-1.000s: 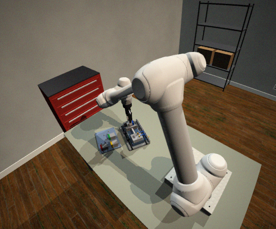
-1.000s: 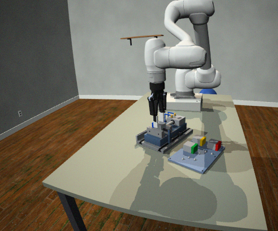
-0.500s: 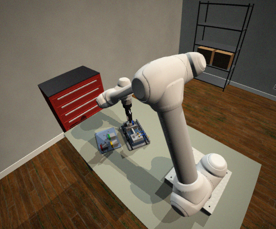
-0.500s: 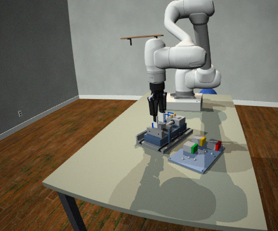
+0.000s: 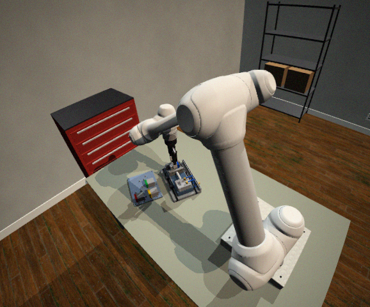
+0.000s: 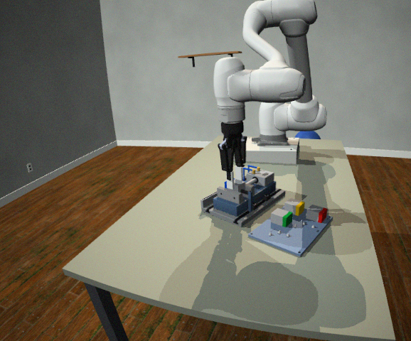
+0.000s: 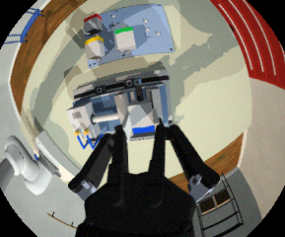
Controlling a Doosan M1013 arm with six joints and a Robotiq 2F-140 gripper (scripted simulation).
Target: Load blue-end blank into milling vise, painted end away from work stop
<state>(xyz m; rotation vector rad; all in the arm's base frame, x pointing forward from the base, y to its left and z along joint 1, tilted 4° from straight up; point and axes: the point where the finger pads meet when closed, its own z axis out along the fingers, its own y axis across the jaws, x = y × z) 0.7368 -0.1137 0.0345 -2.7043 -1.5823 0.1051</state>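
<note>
Now: the blue-ended blank 30 mm below my hand. Also, from my hand: green-ended blank: 80 mm ahead, 170 mm to the left, 110 mm below; yellow-ended blank: 220 mm to the left, 110 mm below; infeed plate: 100 mm ahead, 210 mm to the left, 130 mm below.
</note>
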